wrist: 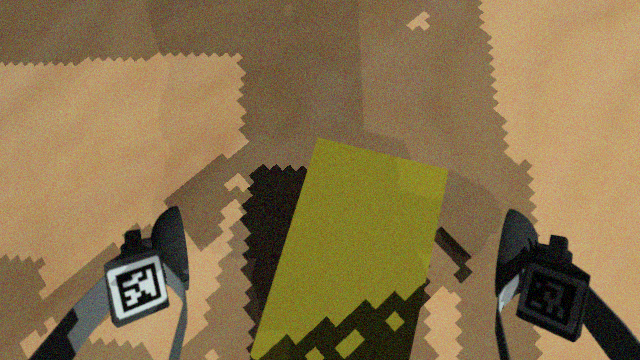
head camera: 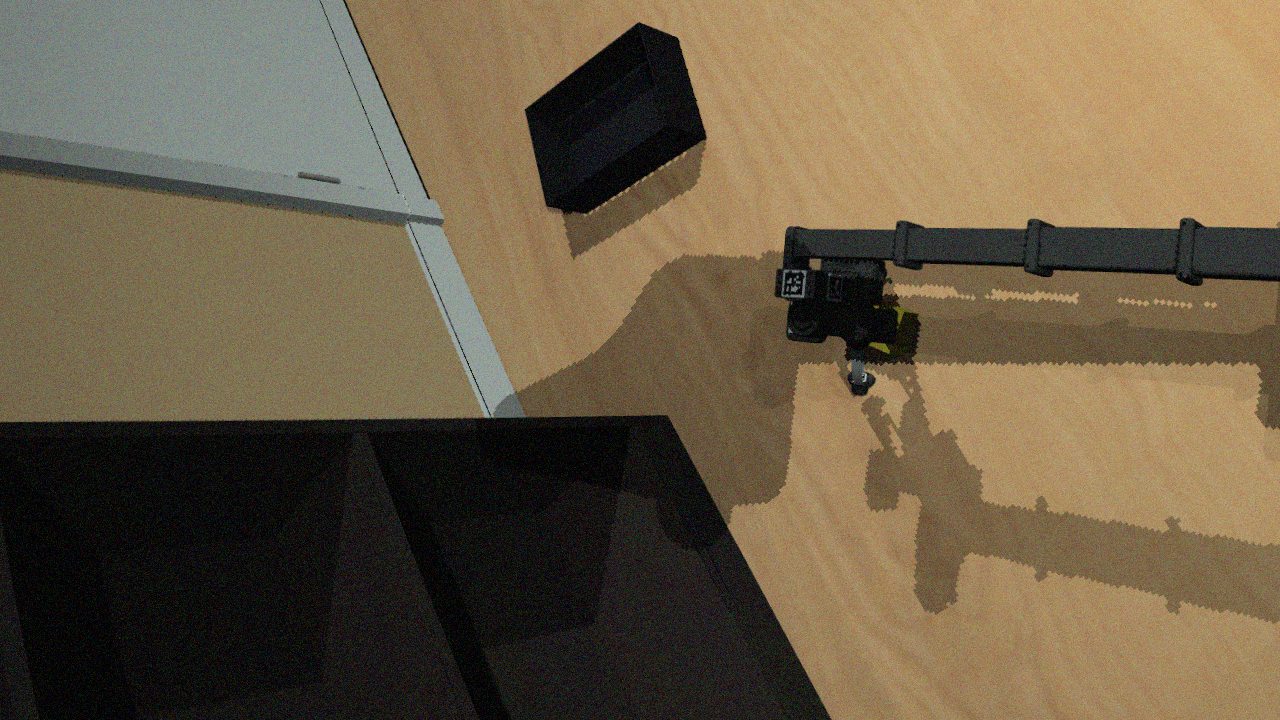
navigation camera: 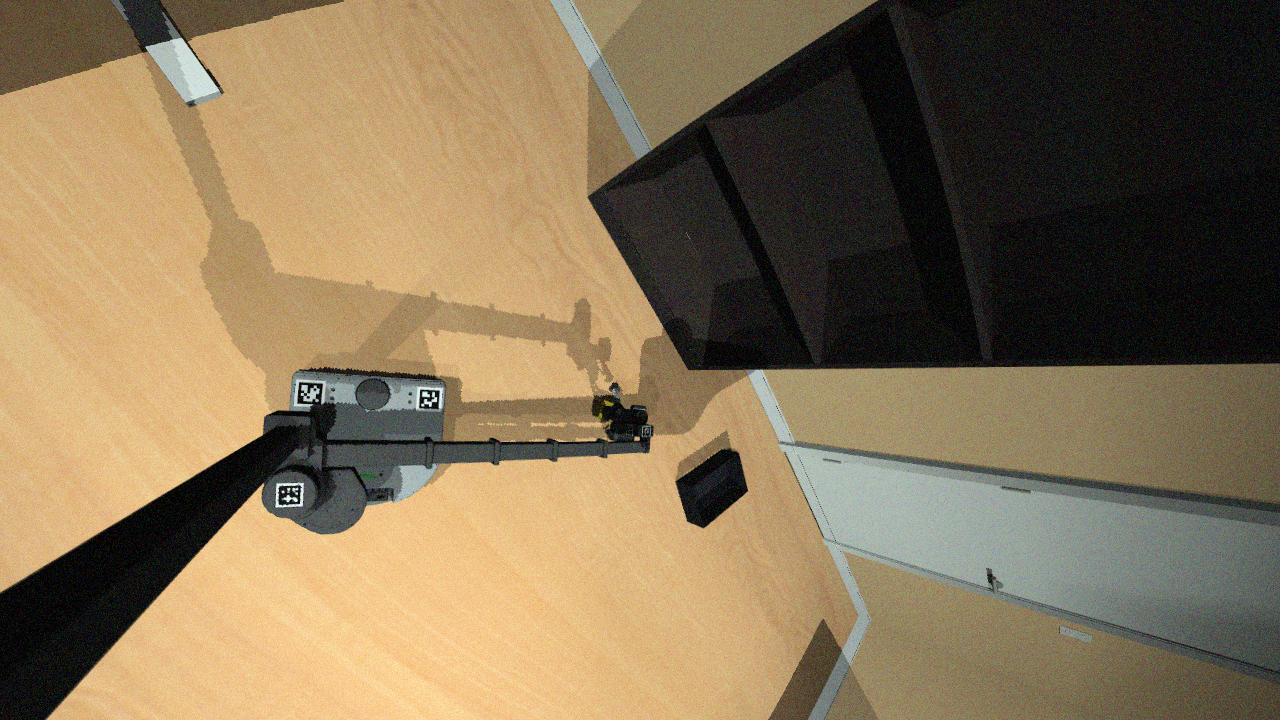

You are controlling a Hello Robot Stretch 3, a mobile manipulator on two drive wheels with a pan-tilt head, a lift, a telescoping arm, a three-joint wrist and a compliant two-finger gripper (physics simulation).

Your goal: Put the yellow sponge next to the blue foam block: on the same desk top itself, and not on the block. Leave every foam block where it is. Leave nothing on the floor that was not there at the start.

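Frame: origin at the robot's base, x ahead, y left, z up, level; millimetres.
Seen in the pictures: gripper, between the fingertips: point(wrist: 339, 237); robot's base, origin of its link: point(navigation camera: 372, 392).
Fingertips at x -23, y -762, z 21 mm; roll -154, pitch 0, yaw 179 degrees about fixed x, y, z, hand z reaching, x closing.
Offsets run from my fingertips to a thing's top centre. "spot": to the spot under its first point.
The yellow sponge @[7 mm back, 12 mm left, 25 mm up] point(head camera: 905, 329) point(navigation camera: 605, 408) point(wrist: 365, 215) lies on the wooden floor, partly in shadow. In the head view the wrist hides part of it. My gripper point(head camera: 859, 360) point(navigation camera: 614, 402) point(wrist: 339, 237) is open above the sponge. In the wrist view the sponge shows between the two spread fingertips, a little right of the middle, with its lower end running out of the picture; the fingers do not touch it. In the head view one fingertip shows and the other is hidden. The blue foam block and the desk top cannot be made out in these views.
A black open box @[323 mm back, 522 mm right, 80 mm up] point(head camera: 617, 125) point(navigation camera: 711, 488) lies on the floor beyond the arm's end. A large black compartmented unit point(head camera: 418, 537) point(navigation camera: 756, 241) stands by the wall. A pale door @[spot: 386 mm back, 1265 mm right, 511 mm up] point(head camera: 179, 80) point(navigation camera: 895, 501) is in the wall. A pale-ended bar point(navigation camera: 186, 71) shows at the navigation view's top left.
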